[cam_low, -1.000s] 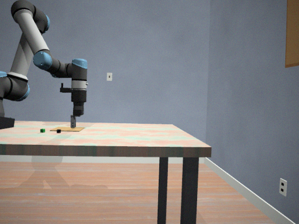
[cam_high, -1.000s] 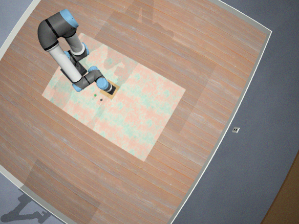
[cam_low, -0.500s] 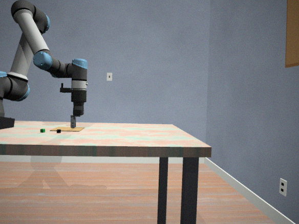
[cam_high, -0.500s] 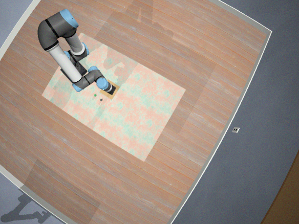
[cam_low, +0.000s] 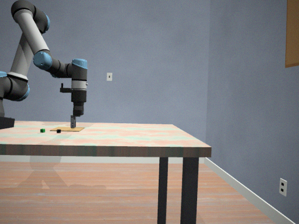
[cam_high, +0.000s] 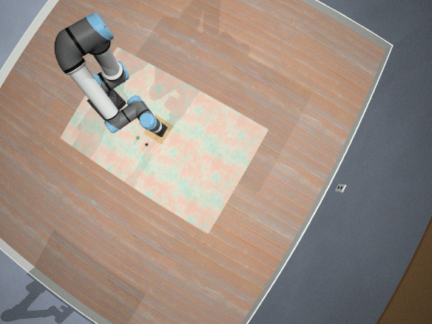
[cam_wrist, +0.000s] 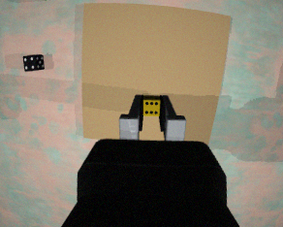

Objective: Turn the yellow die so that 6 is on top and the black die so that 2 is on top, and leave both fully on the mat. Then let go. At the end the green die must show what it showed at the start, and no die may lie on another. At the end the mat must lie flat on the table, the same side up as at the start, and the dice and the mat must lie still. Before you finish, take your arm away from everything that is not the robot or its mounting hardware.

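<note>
Right now my hand is 10 mm above the yellow die. The rest, counted from my hand: black die 30 mm behind, 130 mm to the right, 20 mm below; tan mat 20 mm behind, 30 mm below; green die 100 mm behind, 130 mm to the right, 20 mm below.
</note>
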